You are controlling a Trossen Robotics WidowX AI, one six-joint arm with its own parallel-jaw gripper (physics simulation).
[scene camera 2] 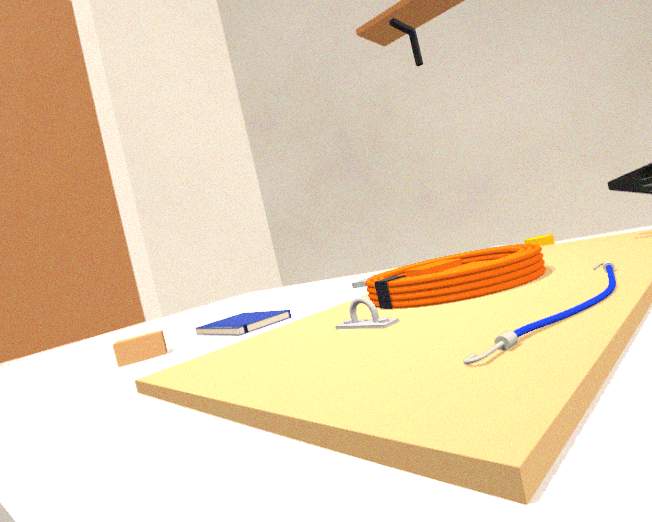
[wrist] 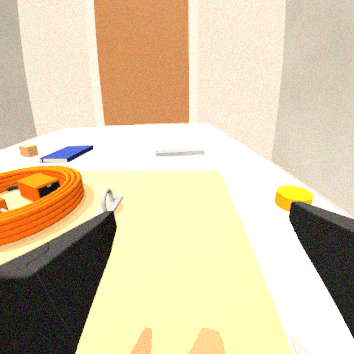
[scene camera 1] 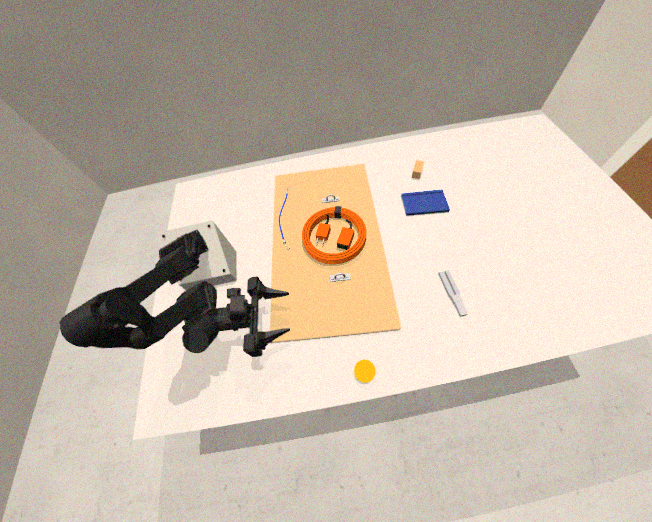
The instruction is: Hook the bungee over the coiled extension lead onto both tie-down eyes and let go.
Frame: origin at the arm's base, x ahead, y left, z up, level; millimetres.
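Seen in the pictures: gripper, between the fingertips: (scene camera 2: 614, 183) (wrist: 202, 214) (scene camera 1: 289, 310); arm's base, origin of its link: (scene camera 1: 193, 244).
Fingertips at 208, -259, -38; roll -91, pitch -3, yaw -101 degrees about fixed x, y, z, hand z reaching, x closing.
Pixels of each thing's top centre, then the offset from my fingertips to it, as dx, dy, dz. Level surfaces: height alone.
- blue bungee, centre of its top: (scene camera 2: 583, 290) +46, +357, -68
- wooden board, height of its surface: dz -75
- orange coiled extension lead, centre of its top: (scene camera 2: 447, 261) (wrist: 8, 185) (scene camera 1: 333, 231) +182, +216, -45
- blue book, centre of its top: (scene camera 2: 240, 319) (wrist: 67, 150) (scene camera 1: 425, 201) +507, +242, -75
- small wooden block, centre of its top: (scene camera 2: 138, 336) (wrist: 26, 145) (scene camera 1: 418, 166) +554, +382, -57
- grey tool, centre of its top: (wrist: 179, 149) (scene camera 1: 454, 291) +425, -70, -75
- yellow disc, centre of its top: (wrist: 294, 191) (scene camera 2: 538, 237) (scene camera 1: 364, 370) +127, -177, -68
The blue bungee (scene camera 1: 280, 216) (scene camera 2: 566, 313) lies slightly curved on the wooden board (scene camera 1: 304, 320) (scene camera 2: 326, 380) (wrist: 185, 250), with a metal hook at each end, beside the coil and apart from both eyes. The orange coiled extension lead (scene camera 1: 333, 260) (scene camera 2: 462, 285) (wrist: 65, 205) lies flat between the tie-down eyes. One eye (scene camera 1: 330, 199) (scene camera 2: 364, 314) is at the coil's black strap side; the other eye (scene camera 1: 340, 277) (wrist: 107, 200) is at the opposite side. My gripper (scene camera 1: 288, 311) (wrist: 202, 214) is open and empty, above the board's near-left end in scene camera 1, away from the bungee.
A blue book (scene camera 1: 425, 202) (scene camera 2: 244, 321) (wrist: 67, 154), a small wooden block (scene camera 1: 417, 169) (scene camera 2: 140, 348) (wrist: 28, 150) and a grey tool (scene camera 1: 452, 292) (wrist: 180, 152) lie beyond the board. A yellow disc (scene camera 1: 364, 370) (scene camera 2: 539, 239) (wrist: 293, 197) lies near the table's front edge. A pale box (scene camera 1: 223, 252) stands by the arm.
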